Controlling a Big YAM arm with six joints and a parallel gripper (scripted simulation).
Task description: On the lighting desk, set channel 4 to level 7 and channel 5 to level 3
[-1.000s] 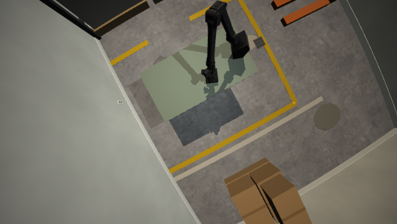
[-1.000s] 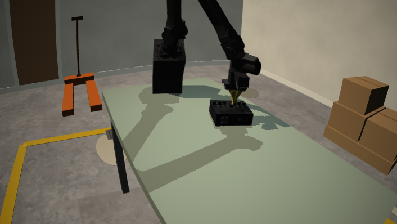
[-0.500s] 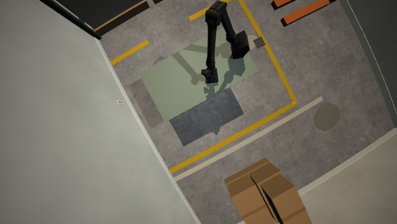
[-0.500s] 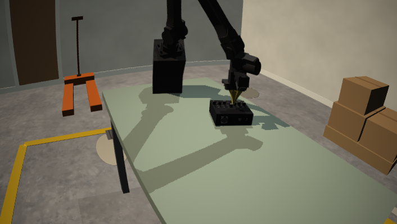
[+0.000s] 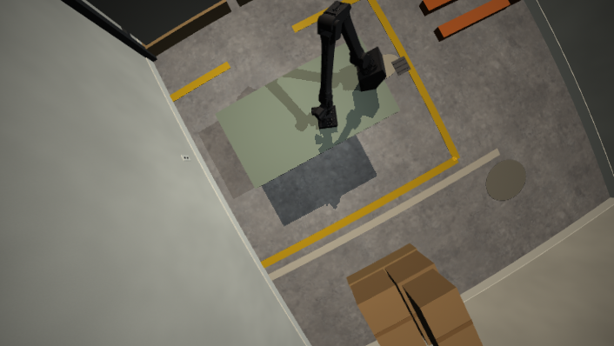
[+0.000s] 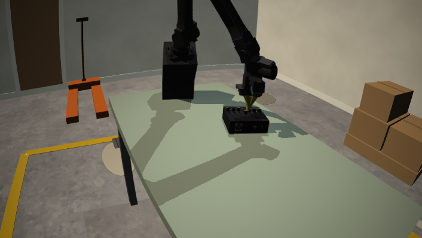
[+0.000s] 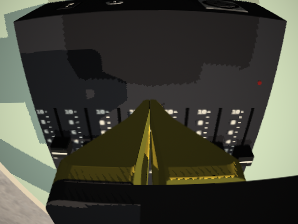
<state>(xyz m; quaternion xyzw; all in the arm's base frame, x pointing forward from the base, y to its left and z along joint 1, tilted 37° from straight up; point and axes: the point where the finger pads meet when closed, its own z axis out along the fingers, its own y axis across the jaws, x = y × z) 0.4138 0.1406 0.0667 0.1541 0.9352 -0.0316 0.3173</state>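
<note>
Now: hand 2 cm past the channel 4 fader cap, 2 cm above it and 1 cm to the right of it. The rest, counted from my hand: master fader cap 7 cm behind, 4 cm to the right, 2 cm below; then channel 6 fader cap 6 cm behind, 2 cm to the right, 2 cm below; then channel 5 fader cap 6 cm behind, 2 cm below.
</note>
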